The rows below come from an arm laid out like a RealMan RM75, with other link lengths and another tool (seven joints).
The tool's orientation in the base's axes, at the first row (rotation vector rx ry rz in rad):
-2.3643, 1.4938, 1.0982
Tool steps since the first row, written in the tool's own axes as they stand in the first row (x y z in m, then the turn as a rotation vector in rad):
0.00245, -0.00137, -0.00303, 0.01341, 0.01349, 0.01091
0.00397, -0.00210, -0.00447, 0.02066, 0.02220, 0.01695
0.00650, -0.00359, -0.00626, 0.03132, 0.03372, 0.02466
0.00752, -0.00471, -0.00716, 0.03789, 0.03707, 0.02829
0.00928, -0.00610, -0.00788, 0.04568, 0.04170, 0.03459
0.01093, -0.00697, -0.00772, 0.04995, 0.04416, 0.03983
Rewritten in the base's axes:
0.00326, -0.00252, 0.00028, -0.01344, -0.01138, -0.01307
0.00496, -0.00394, 0.00016, -0.02195, -0.01817, -0.01987
0.00771, -0.00589, -0.00054, -0.03281, -0.02807, -0.02936
0.00934, -0.00649, -0.00083, -0.03583, -0.03282, -0.03534
0.01128, -0.00742, -0.00178, -0.04096, -0.03785, -0.04372
0.01232, -0.00811, -0.00318, -0.04461, -0.03973, -0.04963

